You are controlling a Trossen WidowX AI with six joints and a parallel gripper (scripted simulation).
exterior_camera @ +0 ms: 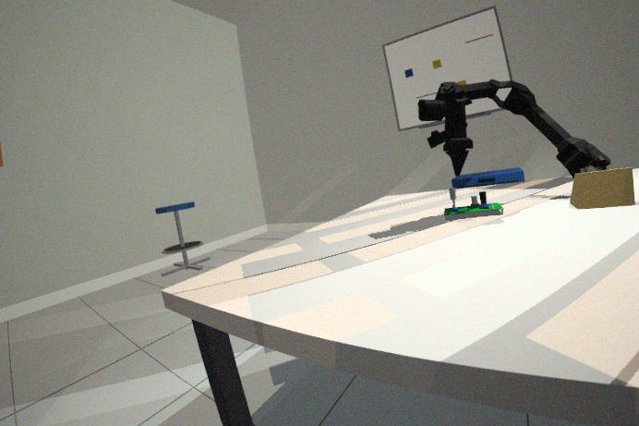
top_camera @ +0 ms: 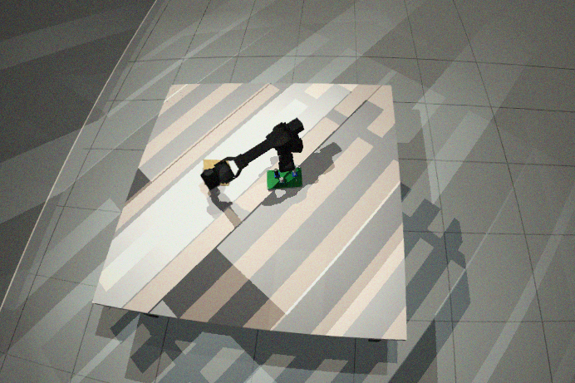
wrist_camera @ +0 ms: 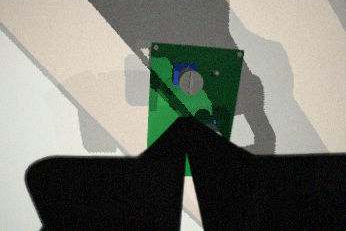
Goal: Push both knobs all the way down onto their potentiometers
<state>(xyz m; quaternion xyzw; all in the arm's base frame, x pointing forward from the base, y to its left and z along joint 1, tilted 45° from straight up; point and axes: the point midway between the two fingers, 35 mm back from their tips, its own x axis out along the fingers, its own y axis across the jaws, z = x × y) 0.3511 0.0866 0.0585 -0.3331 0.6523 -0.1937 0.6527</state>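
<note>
The grey knob lies 2 cm ahead of my gripper tip and 5 cm below it. Also, from my gripper tip: black knob 6 cm behind, 1 cm to the right, 7 cm below.
</note>
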